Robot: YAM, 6 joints.
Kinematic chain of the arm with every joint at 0, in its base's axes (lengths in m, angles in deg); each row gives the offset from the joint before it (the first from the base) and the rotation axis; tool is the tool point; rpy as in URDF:
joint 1: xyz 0 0 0.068 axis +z
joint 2: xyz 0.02 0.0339 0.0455 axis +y
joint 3: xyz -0.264 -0.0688 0 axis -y
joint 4: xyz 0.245 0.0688 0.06 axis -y
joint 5: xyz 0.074 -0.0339 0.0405 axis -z
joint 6: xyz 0.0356 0 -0.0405 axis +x
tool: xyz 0 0 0 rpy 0 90 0
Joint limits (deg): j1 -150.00..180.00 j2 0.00..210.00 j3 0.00..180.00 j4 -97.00..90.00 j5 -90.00..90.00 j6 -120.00..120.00
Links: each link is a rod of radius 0.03 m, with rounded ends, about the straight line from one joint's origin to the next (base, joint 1, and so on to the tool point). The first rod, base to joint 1, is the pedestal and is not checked.
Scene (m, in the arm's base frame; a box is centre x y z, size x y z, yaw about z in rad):
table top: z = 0
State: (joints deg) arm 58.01 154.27 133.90 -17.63 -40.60 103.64
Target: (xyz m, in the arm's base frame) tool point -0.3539 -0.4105 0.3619
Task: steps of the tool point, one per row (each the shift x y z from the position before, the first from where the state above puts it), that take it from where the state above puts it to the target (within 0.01 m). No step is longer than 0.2 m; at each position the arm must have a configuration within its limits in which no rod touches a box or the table.
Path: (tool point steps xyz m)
1: -0.0051 -0.0215 0.1693
2: -0.0339 -0.0643 0.1579
3: -0.0614 -0.1017 0.1304
4: -0.0842 -0.1294 0.0895
5: -0.1001 -0.1448 0.0389
6: -0.1064 -0.1461 -0.0164
7: -0.1024 -0.1335 -0.0708
8: -0.0880 -0.1078 -0.1186
9: -0.0643 -0.0724 -0.1552

